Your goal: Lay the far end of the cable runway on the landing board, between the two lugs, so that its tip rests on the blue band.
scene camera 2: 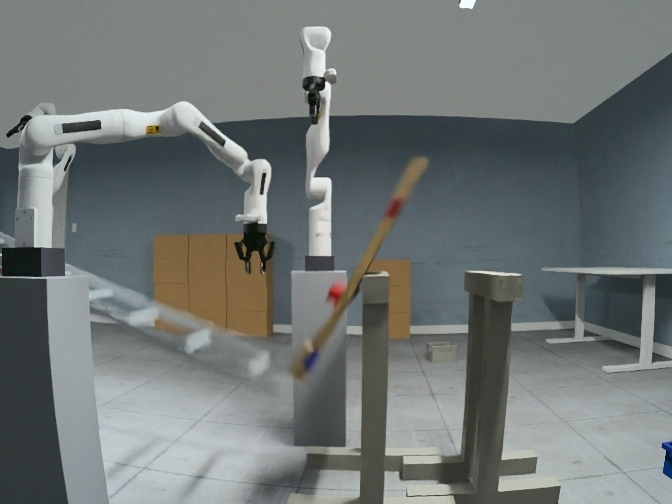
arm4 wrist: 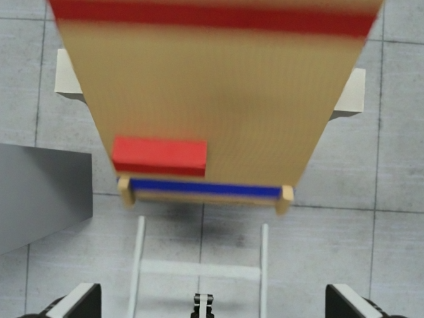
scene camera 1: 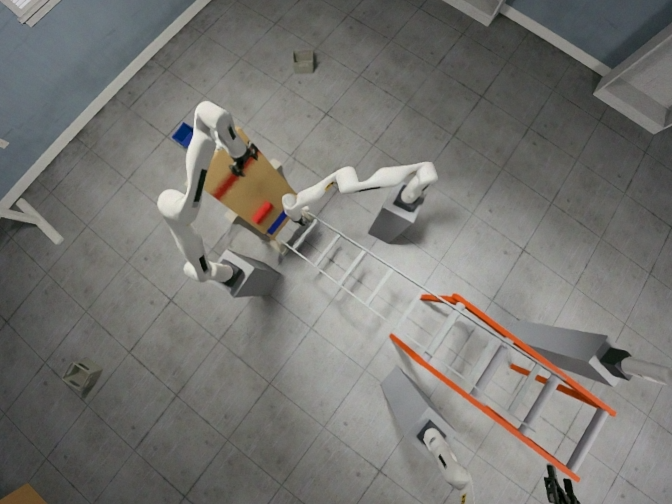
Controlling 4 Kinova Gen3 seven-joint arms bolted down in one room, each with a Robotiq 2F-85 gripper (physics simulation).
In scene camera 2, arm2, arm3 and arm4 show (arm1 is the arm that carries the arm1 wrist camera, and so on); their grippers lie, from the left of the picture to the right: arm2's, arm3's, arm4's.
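Note:
The landing board (arm4 wrist: 215, 100) (scene camera 1: 246, 192) (scene camera 2: 374, 249) is steeply tilted across a trestle, its blue band (arm4 wrist: 205, 187) (scene camera 1: 276, 222) (scene camera 2: 311, 359) and lugs (arm4 wrist: 126, 192) at the low end. The cable runway (arm4 wrist: 200, 269) (scene camera 1: 379, 286) (scene camera 2: 198, 340) slopes down toward that end; its tip, blurred, looks apart from the board. Arm4's gripper (arm4 wrist: 213, 300) (scene camera 2: 313, 116) is open, high up. Arm3's gripper (scene camera 2: 255, 265) is open, above the runway's low end. Arm2's gripper (scene camera 2: 11, 131) is small at far left; its fingers are unclear. Arm1's gripper can't be placed.
A red block (arm4 wrist: 160, 156) (scene camera 1: 262, 212) (scene camera 2: 335, 292) is at the board. Trestle posts (scene camera 2: 374, 336) (scene camera 2: 502, 379) stand at the right in scene camera 2. An orange-railed frame (scene camera 1: 439, 374) surrounds the runway's other part. Grey pedestals (arm4 wrist: 45, 195) (scene camera 2: 325, 406) stand nearby.

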